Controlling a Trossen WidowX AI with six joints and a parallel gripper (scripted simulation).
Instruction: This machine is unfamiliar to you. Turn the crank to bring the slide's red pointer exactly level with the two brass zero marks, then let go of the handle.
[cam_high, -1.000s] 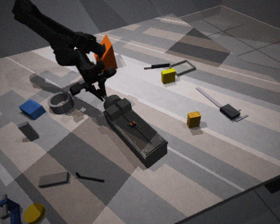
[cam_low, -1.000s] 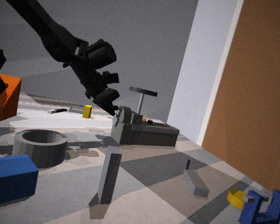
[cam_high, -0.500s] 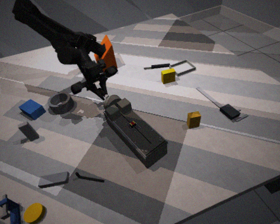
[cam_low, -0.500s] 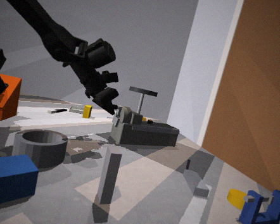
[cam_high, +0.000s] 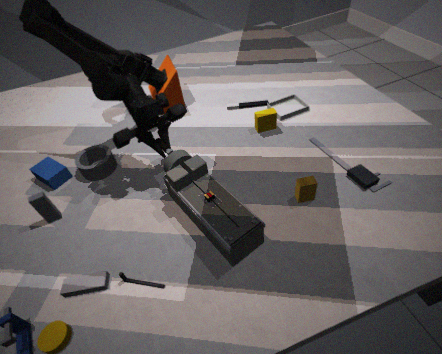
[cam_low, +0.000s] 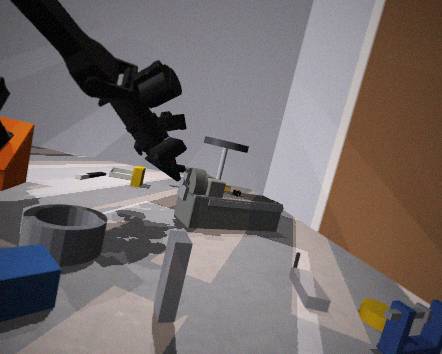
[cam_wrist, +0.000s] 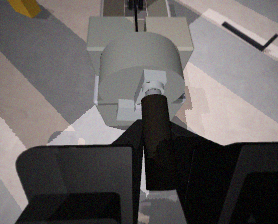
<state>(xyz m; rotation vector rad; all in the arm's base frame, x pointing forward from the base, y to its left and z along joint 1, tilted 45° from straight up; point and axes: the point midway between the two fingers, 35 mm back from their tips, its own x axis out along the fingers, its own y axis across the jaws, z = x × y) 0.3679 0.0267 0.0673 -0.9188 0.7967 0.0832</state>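
The dark crank handle lies 20 mm behind my gripper tip, 10 mm to the right of it and 20 mm above it. Also, from my gripper tip: black hex key 250 mm ahead, 120 mm to the right, 80 mm below; then blue block 140 mm behind, 340 mm to the right, 80 mm below; then red pointer 150 mm ahead, 70 mm to the left, 10 mm below.
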